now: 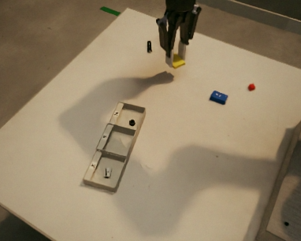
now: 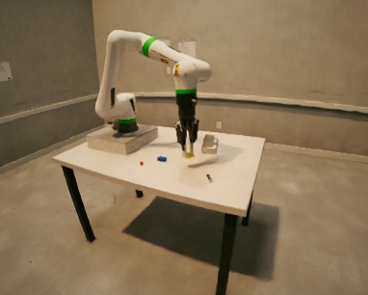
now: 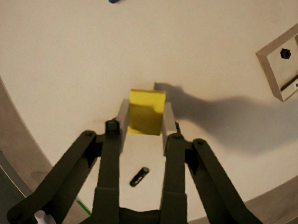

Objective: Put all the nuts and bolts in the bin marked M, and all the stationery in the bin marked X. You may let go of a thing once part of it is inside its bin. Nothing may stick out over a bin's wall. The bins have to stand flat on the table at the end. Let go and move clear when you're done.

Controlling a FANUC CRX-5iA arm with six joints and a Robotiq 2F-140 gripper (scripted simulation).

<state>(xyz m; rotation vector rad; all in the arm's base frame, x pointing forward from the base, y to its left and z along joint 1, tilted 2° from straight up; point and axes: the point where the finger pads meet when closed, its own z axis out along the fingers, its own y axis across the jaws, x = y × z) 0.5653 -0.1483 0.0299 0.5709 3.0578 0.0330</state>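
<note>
Right now my hand is 60 mm past the grey item, 390 mm to the right of it and 80 mm above it. The rest, counted from my hand: yellow pad: 30 mm below; small red piece: 220 mm behind, 90 mm to the right, 90 mm below; black nut: 10 mm behind, 230 mm to the left, 80 mm below.
</note>
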